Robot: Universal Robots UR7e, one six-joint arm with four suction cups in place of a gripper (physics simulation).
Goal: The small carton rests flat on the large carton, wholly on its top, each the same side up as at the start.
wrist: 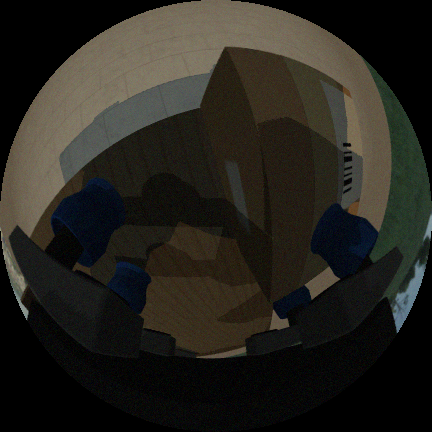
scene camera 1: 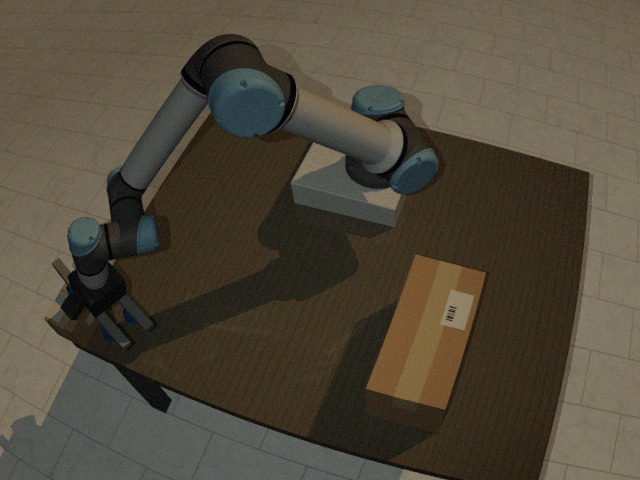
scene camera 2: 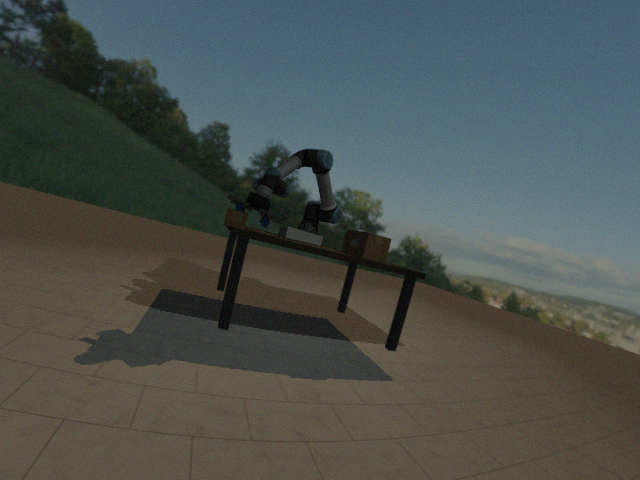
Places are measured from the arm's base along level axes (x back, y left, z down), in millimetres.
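Where they show: end effector, tool point: [wrist: 214, 258] [scene camera 2: 250, 219]; arm's base, origin of the base link: [scene camera 2: 307, 233].
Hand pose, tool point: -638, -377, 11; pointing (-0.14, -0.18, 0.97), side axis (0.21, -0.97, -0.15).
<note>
Things, the pixels of their top centre, and the offset from my tool point, as dx, dy, dz.
- small carton, middle of its top: [wrist: 337, 194] [scene camera 1: 71, 300] [scene camera 2: 237, 210] -40, -70, -25
- large carton, middle of its top: [scene camera 1: 430, 328] [scene camera 2: 368, 234] +253, +689, -95
The small carton [scene camera 1: 55, 319] [scene camera 2: 236, 217] [wrist: 278, 160] is brown with a barcode label and sits at the table's left corner, mostly hidden under my tool in scene camera 1. My gripper [scene camera 1: 100, 310] [scene camera 2: 256, 204] [wrist: 213, 257] hangs just above it with its four blue suction cups free and holds nothing. The large carton [scene camera 1: 429, 335] [scene camera 2: 366, 245] is brown with a pale tape stripe and a barcode label. It lies flat near the table's front right, far from the gripper.
The dark wooden table [scene camera 1: 258, 335] [scene camera 2: 310, 248] stands on a tiled floor. The arm's grey base block [scene camera 1: 330, 193] [scene camera 2: 302, 234] sits at the back middle of the table. The table's edge and a leg [scene camera 1: 150, 390] are close by the gripper.
</note>
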